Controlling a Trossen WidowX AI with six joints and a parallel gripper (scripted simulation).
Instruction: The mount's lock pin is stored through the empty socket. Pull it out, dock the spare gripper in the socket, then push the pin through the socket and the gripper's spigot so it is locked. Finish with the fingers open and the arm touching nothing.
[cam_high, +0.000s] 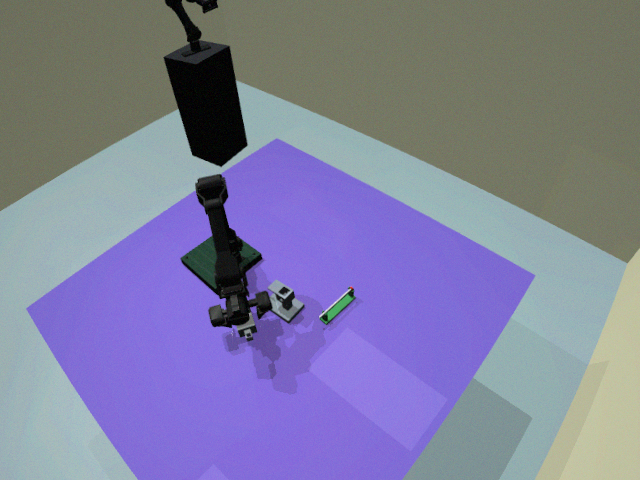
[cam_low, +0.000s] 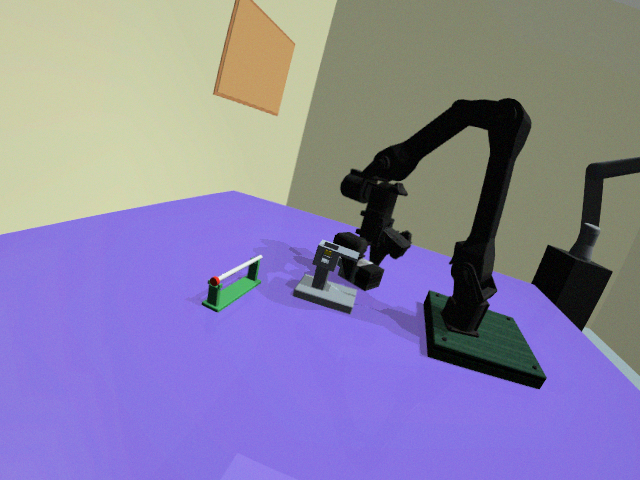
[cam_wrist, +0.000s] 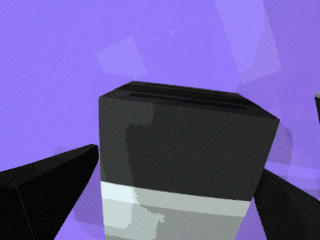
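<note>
Now: the spare gripper 1 cm to the right of my gripper tip, 1 cm ahead of it and 1 cm above it. Also, from my gripper tip: grey mount 12 cm to the left, 7 cm ahead, 4 cm above; then green cradle 22 cm ahead, 20 cm to the left, 1 cm above.
</note>
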